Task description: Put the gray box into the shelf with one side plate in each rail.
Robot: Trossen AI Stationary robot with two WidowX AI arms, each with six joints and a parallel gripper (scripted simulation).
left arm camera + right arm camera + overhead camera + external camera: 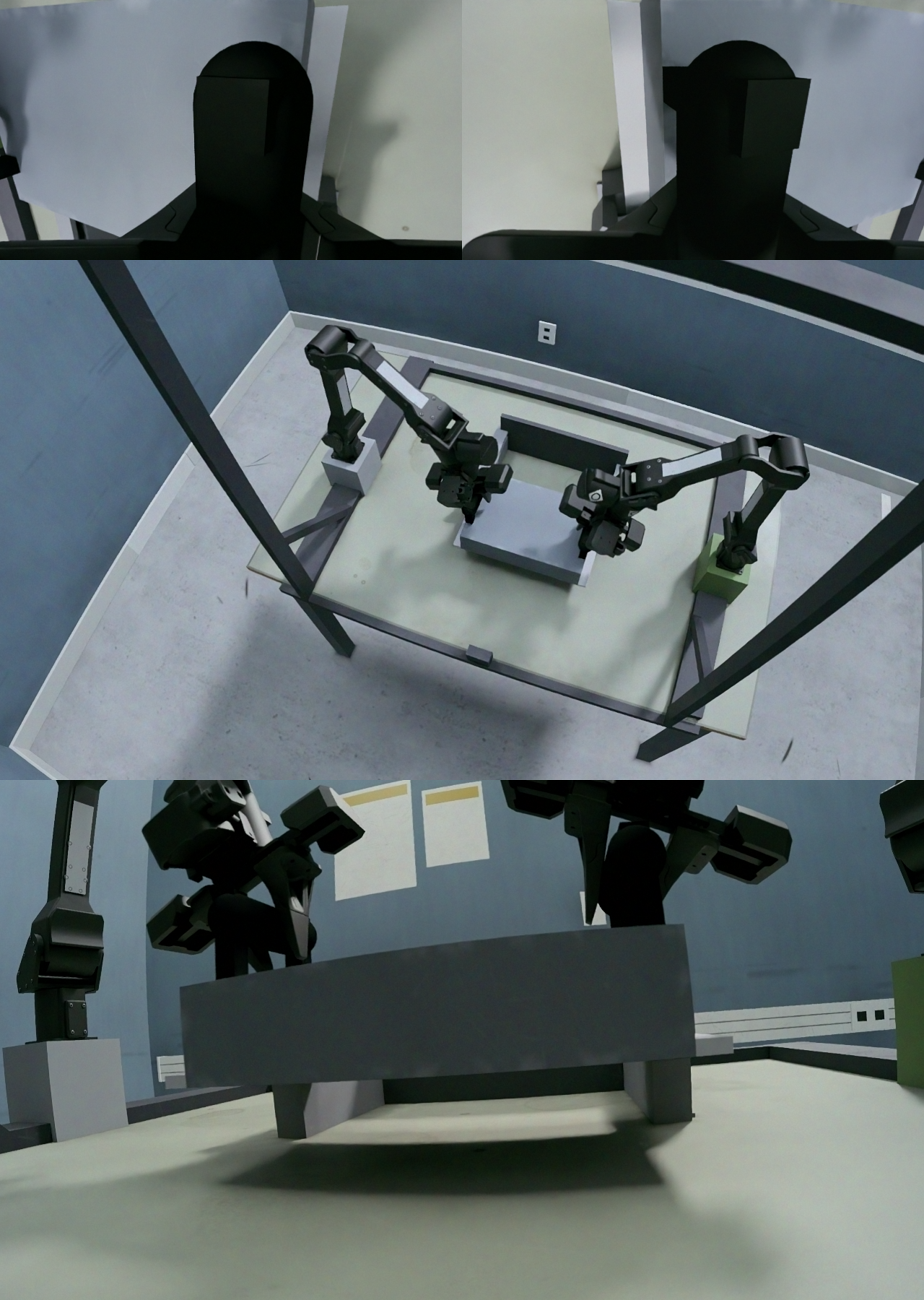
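The gray box is 130 mm to the right of my left hand and 50 mm below it. Round my left hand: dark back wall (240 mm ahead, 130 mm to the right, 80 mm below).
My right gripper is now 130 mm to the right of the gray box and 50 mm above it. From my right hand the other things lie so: dark back wall (250 mm ahead, 120 mm to the left, 80 mm below).
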